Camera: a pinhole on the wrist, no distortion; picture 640 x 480 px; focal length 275.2 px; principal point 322.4 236.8 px. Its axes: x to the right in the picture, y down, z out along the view. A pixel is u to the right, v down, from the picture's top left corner.
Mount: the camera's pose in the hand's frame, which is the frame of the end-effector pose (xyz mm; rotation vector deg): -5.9 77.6 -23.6 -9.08 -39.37 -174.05
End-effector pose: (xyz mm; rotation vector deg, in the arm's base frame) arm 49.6 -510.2 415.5 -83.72 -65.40 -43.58
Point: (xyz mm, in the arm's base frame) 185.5 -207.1 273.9
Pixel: 352.3 269.1
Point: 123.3 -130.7 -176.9
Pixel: 573.0 238.8
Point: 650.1 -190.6 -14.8
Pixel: 389.3 29.7
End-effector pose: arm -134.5 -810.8 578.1 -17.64 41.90 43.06
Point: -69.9 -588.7 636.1
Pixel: 206.5 321.5
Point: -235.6 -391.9 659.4
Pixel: 255.2 117.7
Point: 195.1 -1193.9 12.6
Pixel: behind the camera
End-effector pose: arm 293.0 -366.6 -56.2 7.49 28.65 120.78
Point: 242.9 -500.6 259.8
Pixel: 451.0 205.8
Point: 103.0 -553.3 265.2
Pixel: 408.2 77.5
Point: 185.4 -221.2 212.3
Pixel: 198.5 321.6
